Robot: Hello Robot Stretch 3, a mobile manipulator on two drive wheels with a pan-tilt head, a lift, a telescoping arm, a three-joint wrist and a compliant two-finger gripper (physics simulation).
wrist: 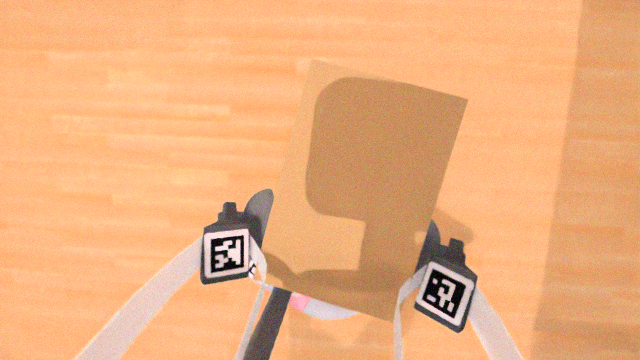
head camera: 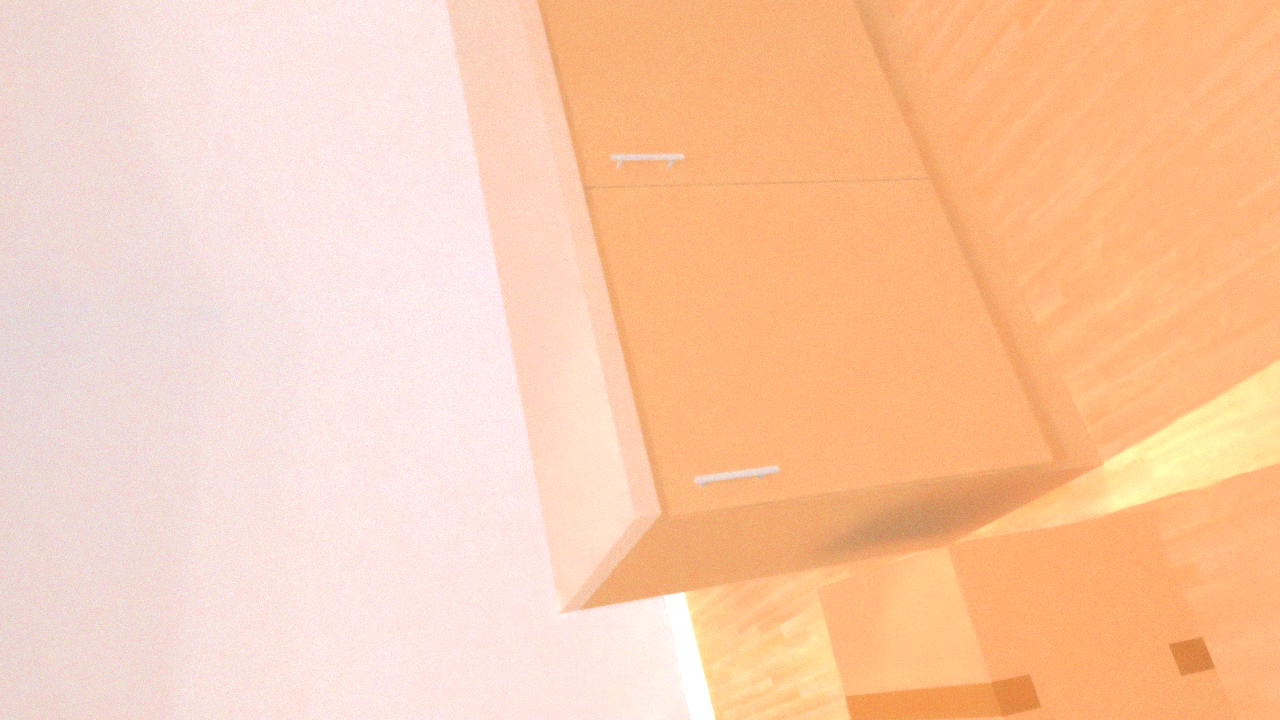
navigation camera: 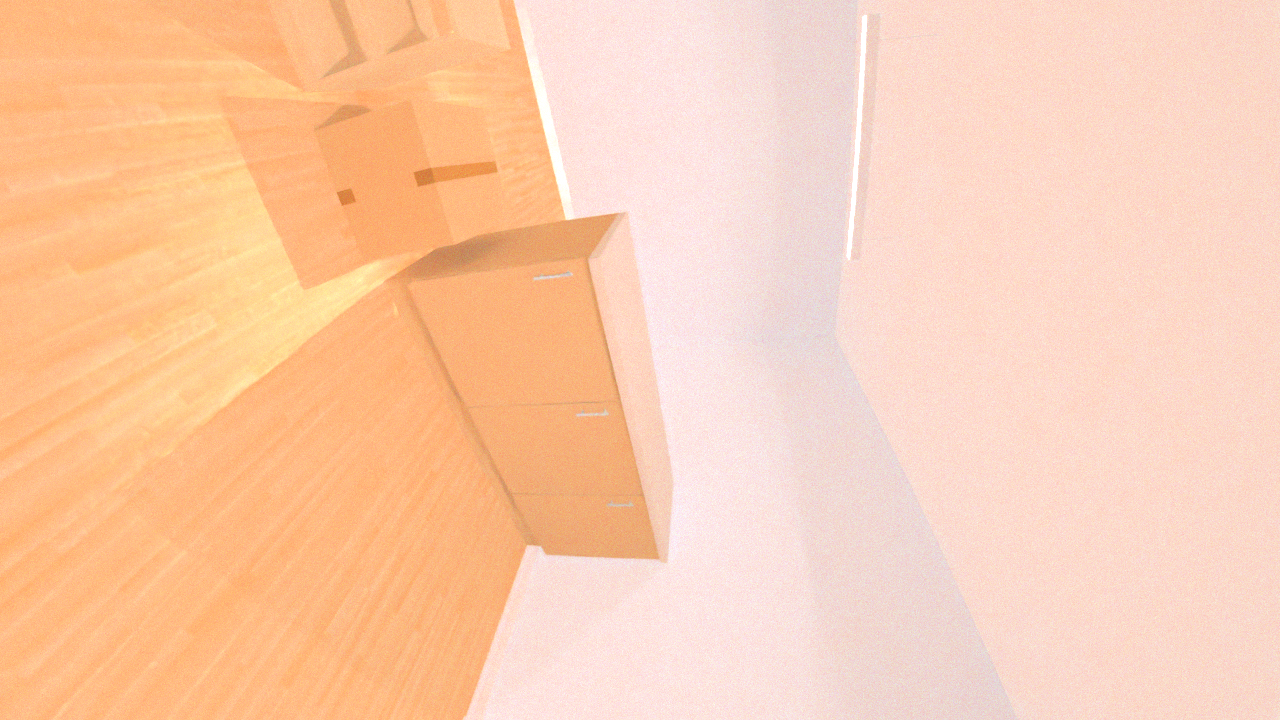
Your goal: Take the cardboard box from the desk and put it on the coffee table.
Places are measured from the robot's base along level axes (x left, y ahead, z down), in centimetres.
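Where they show: gripper, fingertip midpoint: (wrist: 338, 226).
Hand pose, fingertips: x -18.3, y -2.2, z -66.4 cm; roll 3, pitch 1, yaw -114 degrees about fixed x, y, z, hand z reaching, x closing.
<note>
After its pixels a point has its place.
A brown cardboard box (wrist: 380, 150) @(z -71.9, x -23.0, y -1.1 cm) is in the wrist view, tilted a little to the right, with a dark shadow across its top face. My gripper (wrist: 338, 226) @(z -66.4, x -18.3, y -2.2 cm) is shut on this box, one fingertip against its left side and one against its right side. The box is held above the wooden floor (wrist: 125, 100) @(z 0.0, x 1.5, y 56.4 cm). The desk and the coffee table do not show in the views.
A wooden cabinet (head camera: 787, 313) @(z -55.3, x 3.6, y 145.1 cm) (navigation camera: 537, 349) @(z -58.6, x 2.8, y 145.6 cm) with silver handles stands against the pale wall (head camera: 268, 358) @(z -151.4, x 13.4, y 411.4 cm) (navigation camera: 698, 179) @(z -121.1, x 131.4, y 343.7 cm). A large cardboard carton (head camera: 1074, 608) @(z -21.7, x 52.8, y 119.6 cm) (navigation camera: 384, 179) @(z -21.7, x 64.2, y 114.5 cm) with brown tape stands on the floor past its end. Part of another light wooden piece (navigation camera: 393, 67) @(z -29.9, x 99.7, y 111.1 cm) shows beyond the carton.
</note>
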